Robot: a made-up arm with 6 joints. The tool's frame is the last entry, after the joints. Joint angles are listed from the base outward.
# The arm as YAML. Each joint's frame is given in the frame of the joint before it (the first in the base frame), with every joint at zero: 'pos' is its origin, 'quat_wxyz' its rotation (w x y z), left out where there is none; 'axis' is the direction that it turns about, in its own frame. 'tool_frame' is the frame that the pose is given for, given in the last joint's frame.
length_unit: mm
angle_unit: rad
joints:
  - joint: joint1
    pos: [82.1, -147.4, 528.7]
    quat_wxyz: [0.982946, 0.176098, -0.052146, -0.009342]
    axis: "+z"
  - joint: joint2
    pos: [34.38, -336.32, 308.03]
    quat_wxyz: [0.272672, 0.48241, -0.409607, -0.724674]
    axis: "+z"
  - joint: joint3
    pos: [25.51, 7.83, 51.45]
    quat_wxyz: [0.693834, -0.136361, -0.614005, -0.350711]
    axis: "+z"
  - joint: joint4
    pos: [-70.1, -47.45, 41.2]
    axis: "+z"
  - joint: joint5
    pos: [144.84, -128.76, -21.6]
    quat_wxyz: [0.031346, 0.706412, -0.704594, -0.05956]
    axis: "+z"
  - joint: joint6
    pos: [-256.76, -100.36, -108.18]
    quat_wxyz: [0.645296, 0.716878, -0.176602, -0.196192]
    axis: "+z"
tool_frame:
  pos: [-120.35, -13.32, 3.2]
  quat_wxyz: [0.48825, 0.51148, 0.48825, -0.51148]
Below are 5 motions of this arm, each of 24 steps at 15 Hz.
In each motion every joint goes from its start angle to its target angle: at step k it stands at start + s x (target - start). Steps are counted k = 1, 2, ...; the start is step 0. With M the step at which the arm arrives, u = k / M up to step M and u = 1 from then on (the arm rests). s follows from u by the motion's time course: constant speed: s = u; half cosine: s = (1 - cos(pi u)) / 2; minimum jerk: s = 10 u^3 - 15 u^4 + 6 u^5.
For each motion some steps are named. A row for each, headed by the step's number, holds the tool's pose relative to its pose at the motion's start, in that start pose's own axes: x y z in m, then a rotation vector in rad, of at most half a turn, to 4 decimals.
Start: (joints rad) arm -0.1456 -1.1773 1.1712 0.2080 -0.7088 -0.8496
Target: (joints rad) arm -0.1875 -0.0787 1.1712 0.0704 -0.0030 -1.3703
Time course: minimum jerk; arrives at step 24
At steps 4, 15, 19, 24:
4: -0.0040 0.0022 -0.0061 0.0465 0.0017 -0.0317
15: -0.0364 0.1464 -0.0527 0.7588 -0.0175 -0.7724
19: -0.0121 0.2056 -0.0395 0.8832 -0.0452 -1.0336
24: -0.0007 0.2227 -0.0340 0.9105 -0.0555 -1.1151

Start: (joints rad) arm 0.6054 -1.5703 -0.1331 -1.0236 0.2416 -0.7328
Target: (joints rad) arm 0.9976 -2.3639 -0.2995 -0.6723 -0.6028 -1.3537
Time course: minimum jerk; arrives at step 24
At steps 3, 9, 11, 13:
3: 0.0048 0.0006 0.0028 0.0089 0.0214 0.0020
9: 0.0887 0.0079 0.0274 0.1764 0.3605 0.0008
11: 0.1370 0.0088 0.0242 0.2891 0.5446 -0.0272
13: 0.1849 0.0065 0.0089 0.4206 0.7293 -0.0768

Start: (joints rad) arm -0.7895 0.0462 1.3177 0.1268 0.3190 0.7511
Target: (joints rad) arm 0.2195 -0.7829 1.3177 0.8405 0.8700 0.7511
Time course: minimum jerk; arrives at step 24
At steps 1, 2, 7, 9, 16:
1: -0.0001 -0.0002 -0.0004 -0.0001 -0.0009 0.0001
2: -0.0004 -0.0016 -0.0029 -0.0009 -0.0065 0.0006
7: -0.0021 -0.0499 -0.0884 -0.0206 -0.1958 0.0211
9: 0.0142 -0.0942 -0.1622 -0.0260 -0.3545 0.0450
16: 0.2663 -0.2746 -0.4255 0.0602 -1.0028 0.2063

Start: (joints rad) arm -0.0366 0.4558 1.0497 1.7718 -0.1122 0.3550
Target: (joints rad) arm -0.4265 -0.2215 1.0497 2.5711 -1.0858 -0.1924
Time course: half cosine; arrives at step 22
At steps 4, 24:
4: 0.0301 -0.0151 -0.0035 -0.0209 -0.0407 0.0979
24: 0.4743 0.0575 0.0664 -0.1947 0.4340 1.1896

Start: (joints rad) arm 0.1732 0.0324 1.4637 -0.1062 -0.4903 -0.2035
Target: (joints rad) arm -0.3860 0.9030 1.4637 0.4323 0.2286 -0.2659
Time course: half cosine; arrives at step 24
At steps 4, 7, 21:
4: -0.0036 0.0116 -0.0044 0.0507 0.0279 -0.0365
7: -0.0096 0.0339 -0.0108 0.1511 0.0797 -0.1048
21: -0.0196 0.1365 -0.0064 0.8206 0.3480 -0.4413

